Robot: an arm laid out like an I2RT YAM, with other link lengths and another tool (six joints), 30 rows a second.
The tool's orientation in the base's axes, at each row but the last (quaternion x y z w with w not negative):
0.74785 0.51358 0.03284 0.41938
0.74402 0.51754 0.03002 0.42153
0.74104 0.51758 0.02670 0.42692
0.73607 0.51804 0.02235 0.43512
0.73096 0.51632 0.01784 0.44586
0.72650 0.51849 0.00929 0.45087
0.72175 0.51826 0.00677 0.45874
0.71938 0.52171 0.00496 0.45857
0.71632 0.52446 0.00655 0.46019
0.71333 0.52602 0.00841 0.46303
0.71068 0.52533 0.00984 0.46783
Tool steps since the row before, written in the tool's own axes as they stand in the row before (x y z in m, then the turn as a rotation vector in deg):
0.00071 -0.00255 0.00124 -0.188 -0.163 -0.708
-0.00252 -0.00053 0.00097 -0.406 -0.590 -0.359
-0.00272 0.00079 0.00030 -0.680 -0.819 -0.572
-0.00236 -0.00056 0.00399 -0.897 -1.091 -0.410
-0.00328 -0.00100 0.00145 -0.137 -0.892 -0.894
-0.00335 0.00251 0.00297 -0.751 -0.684 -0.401
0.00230 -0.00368 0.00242 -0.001 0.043 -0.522
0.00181 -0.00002 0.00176 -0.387 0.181 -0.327
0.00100 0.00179 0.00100 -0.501 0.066 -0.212
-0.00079 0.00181 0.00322 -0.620 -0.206 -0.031
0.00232 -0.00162 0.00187 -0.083 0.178 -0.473
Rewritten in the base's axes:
-0.00096 0.00014 -0.00276 -0.549 0.290 0.421
-0.00109 -0.00253 0.00001 -0.800 -0.045 0.001
-0.00053 -0.00241 0.00143 -1.200 -0.109 0.095
0.00042 -0.00426 -0.00186 -1.424 -0.356 -0.095
-0.00156 -0.00338 -0.00012 -1.158 0.522 0.000
0.00175 -0.00461 0.00143 -1.050 -0.275 0.124
-0.00049 0.00030 -0.00494 -0.222 0.339 0.331
0.00166 0.00022 -0.00189 -0.200 -0.085 0.492
0.00228 0.00006 0.00014 -0.280 -0.243 0.403
0.00260 -0.00273 -0.00025 -0.445 -0.446 0.174
0.00079 0.00055 -0.00325 -0.145 0.245 0.426

